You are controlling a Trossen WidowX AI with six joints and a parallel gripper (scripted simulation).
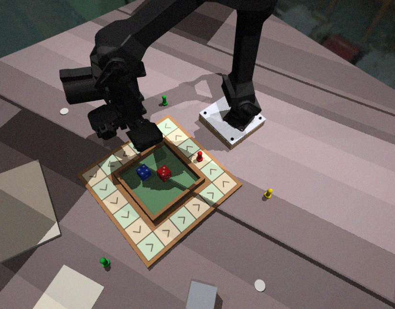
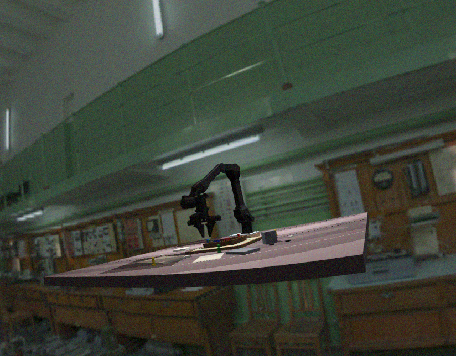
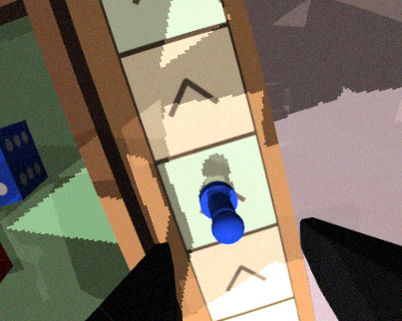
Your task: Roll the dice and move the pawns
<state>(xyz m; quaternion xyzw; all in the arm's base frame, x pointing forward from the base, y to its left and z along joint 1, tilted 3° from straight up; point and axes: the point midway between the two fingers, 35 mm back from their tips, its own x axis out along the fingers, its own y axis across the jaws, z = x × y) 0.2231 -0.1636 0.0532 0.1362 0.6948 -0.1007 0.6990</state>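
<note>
Now: gripper tip 3 cm above the blue pawn. Round my gripper tip: green tray (11 cm to the left, 5 cm below, 4 cm ahead); grey block (34 cm to the left, 19 cm ahead, 3 cm below); red pawn (15 cm to the left, 6 cm behind, 3 cm below).
</note>
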